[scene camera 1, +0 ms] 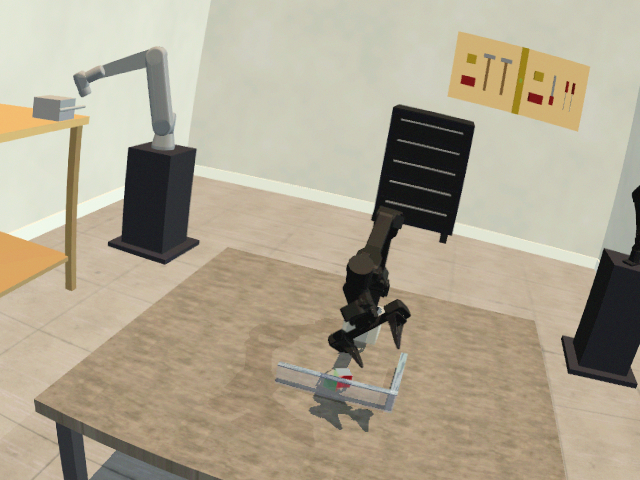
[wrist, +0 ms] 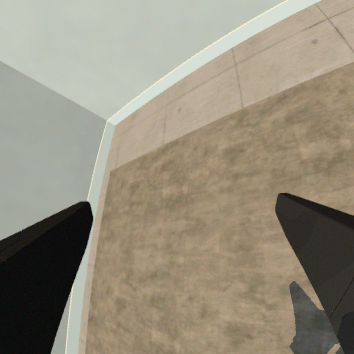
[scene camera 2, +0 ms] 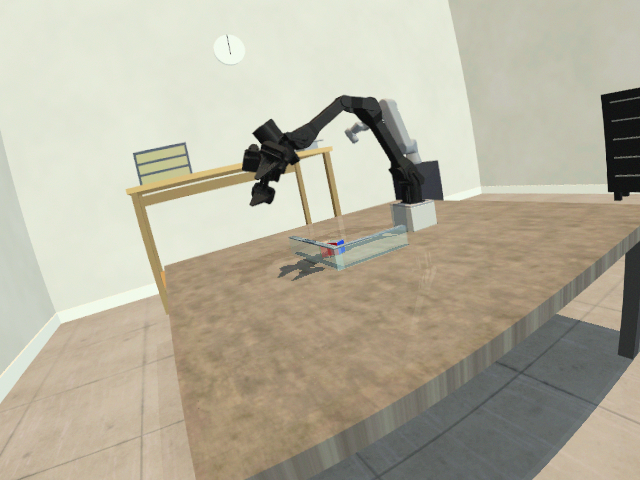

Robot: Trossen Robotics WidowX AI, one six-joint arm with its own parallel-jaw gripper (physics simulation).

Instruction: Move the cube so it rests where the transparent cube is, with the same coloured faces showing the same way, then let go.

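Seen in the pictures: gripper, fingertip midpoint: [scene camera 1: 380, 358] [wrist: 185, 206] [scene camera 2: 253, 192]; arm's base at its link origin: [scene camera 2: 412, 201].
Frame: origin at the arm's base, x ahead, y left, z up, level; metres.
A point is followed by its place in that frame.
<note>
A small cube with coloured faces [scene camera 1: 344, 381] [scene camera 2: 340, 249] is on the table inside the corner of the clear walls. In scene camera 1 it shows a red face, a whitish top and a green area at its left; in scene camera 2 it shows red and blue. Seen through the clear walls, the transparent cube cannot be told apart from it. My gripper [scene camera 1: 379, 356] {z 0.150, x 0.568, y 0.125 m} [scene camera 2: 254, 191] {z 0.150, x 0.568, y 0.125 m} [wrist: 185, 206] {z 0.150, x 0.568, y 0.125 m} is wide open and empty, well above the table and apart from the cube. Neither cube shows in the wrist view.
Two low clear walls [scene camera 1: 361, 393] {z -0.050, x 0.416, y 0.089 m} [scene camera 2: 374, 250] {z -0.070, x 0.292, y 0.174 m} form an L around the cube on the brown table [scene camera 1: 180, 361] {z -0.090, x 0.480, y -0.399 m} [scene camera 2: 310, 361] {z -0.089, x 0.635, y 0.527 m} [wrist: 190, 260] {z -0.090, x 0.549, y 0.311 m}. The arm's pale base block [scene camera 2: 423, 215] {z -0.046, x 0.005, y 0.052 m} stands behind them. The gripper's shadow falls on the table beside the walls.
</note>
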